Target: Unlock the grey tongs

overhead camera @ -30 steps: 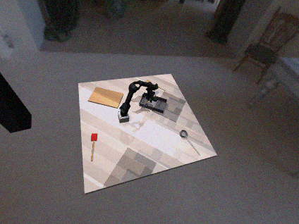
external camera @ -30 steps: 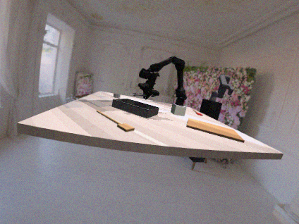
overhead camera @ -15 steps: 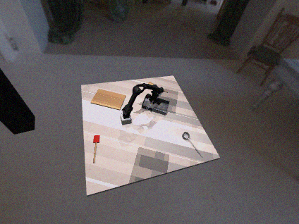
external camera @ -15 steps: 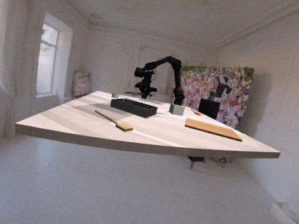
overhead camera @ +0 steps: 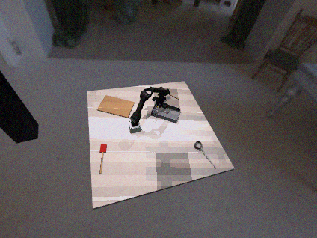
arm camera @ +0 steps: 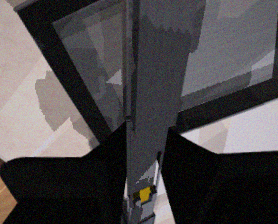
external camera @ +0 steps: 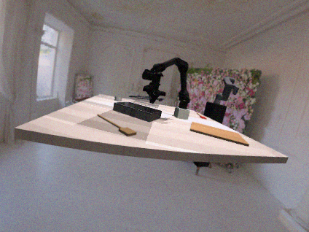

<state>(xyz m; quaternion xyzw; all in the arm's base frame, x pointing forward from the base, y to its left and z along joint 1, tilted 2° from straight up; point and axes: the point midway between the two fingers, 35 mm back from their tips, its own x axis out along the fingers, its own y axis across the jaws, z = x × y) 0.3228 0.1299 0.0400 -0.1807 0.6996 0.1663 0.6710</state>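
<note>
The wooden board lies 43 cm behind my gripper tip, 23 cm to the left of it and 9 cm below it. Also, from my gripper tip: grey roasting tin: 8 cm ahead, 3 cm to the right, 7 cm below.
</note>
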